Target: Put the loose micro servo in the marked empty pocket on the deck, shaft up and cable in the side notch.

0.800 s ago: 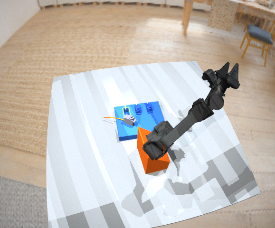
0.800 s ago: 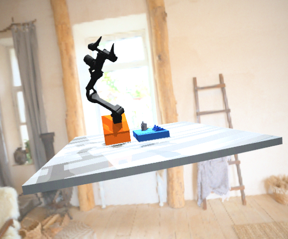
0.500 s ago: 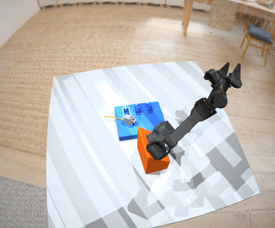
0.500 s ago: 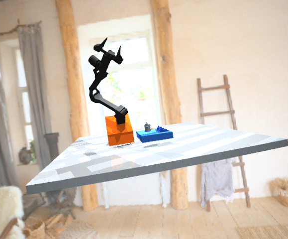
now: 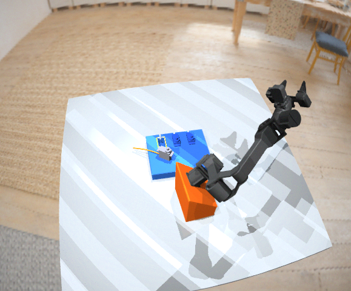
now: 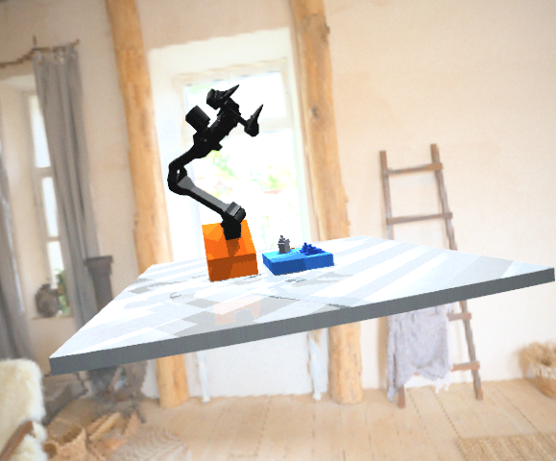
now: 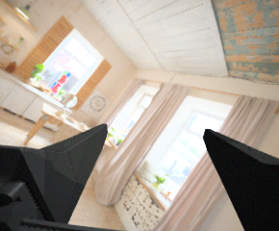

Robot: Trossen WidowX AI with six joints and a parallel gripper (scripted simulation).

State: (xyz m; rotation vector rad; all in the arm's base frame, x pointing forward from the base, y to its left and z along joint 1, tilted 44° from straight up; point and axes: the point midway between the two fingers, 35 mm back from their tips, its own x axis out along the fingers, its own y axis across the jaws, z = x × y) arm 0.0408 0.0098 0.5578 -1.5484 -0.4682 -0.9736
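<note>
My gripper tip is 180 mm short of the deck, 380 mm to the right of it and 570 mm above it.
</note>
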